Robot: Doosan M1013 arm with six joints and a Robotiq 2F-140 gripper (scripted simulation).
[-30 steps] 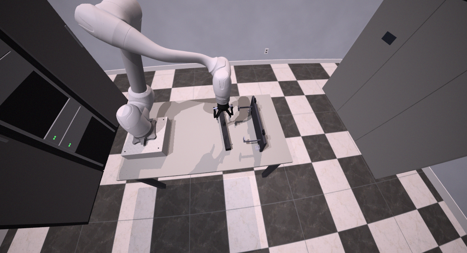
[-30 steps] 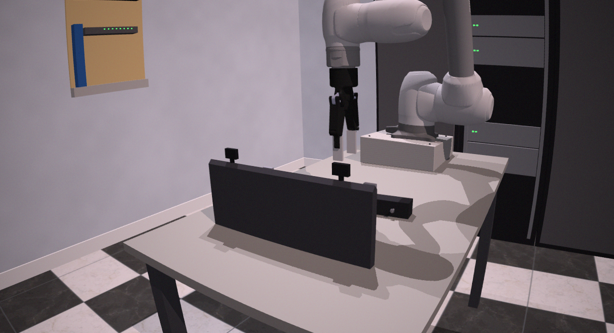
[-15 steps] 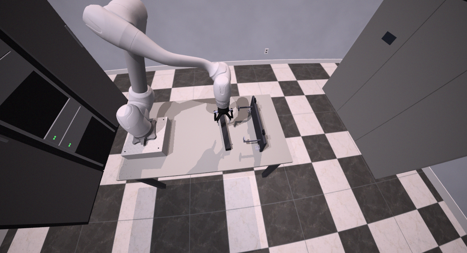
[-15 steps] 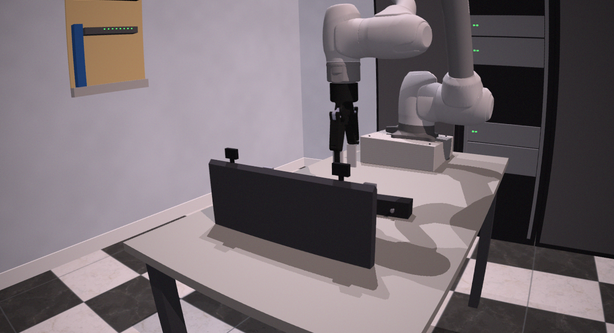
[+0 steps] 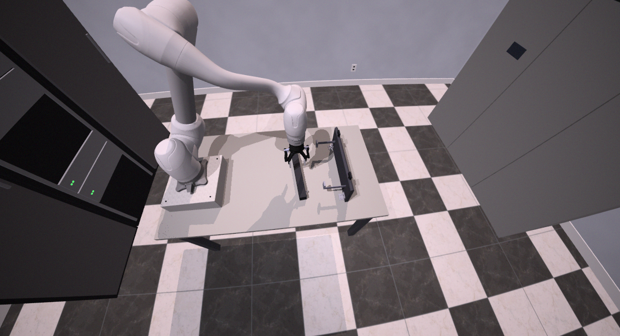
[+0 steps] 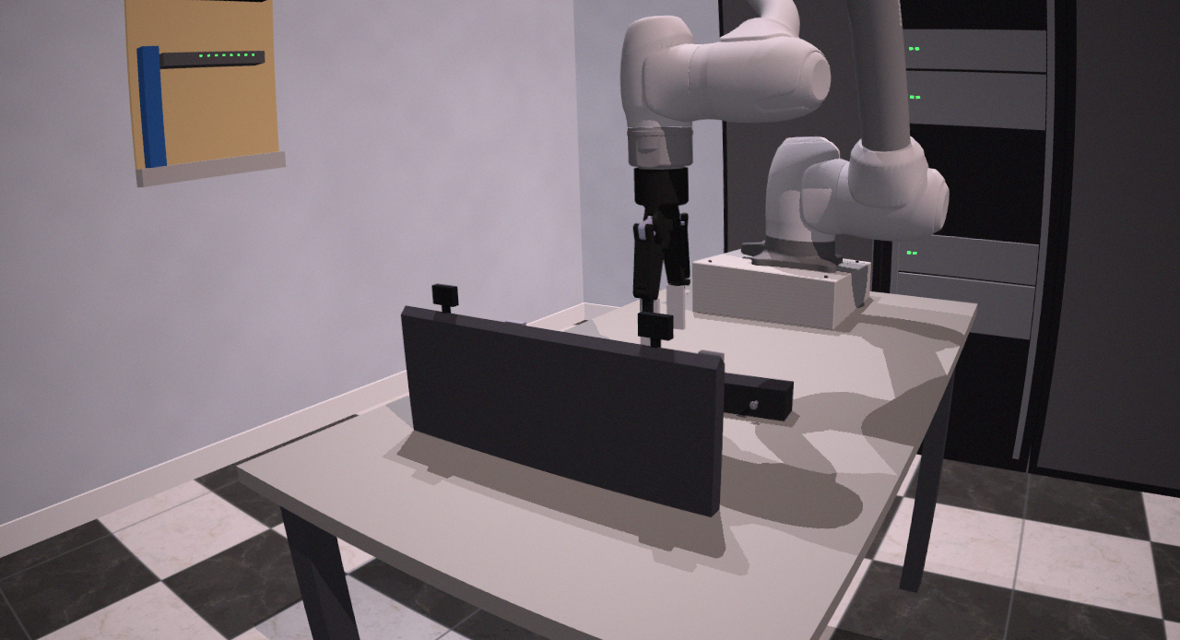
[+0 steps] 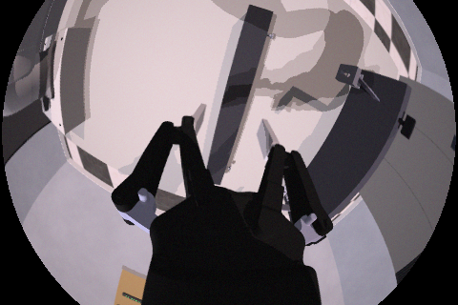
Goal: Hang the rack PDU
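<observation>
Now: hand 100 mm above the rack PDU and 20 mm short of it. Also, from my hand: dark upright panel (270 mm ahead, 60 mm to the right, 40 mm below).
</observation>
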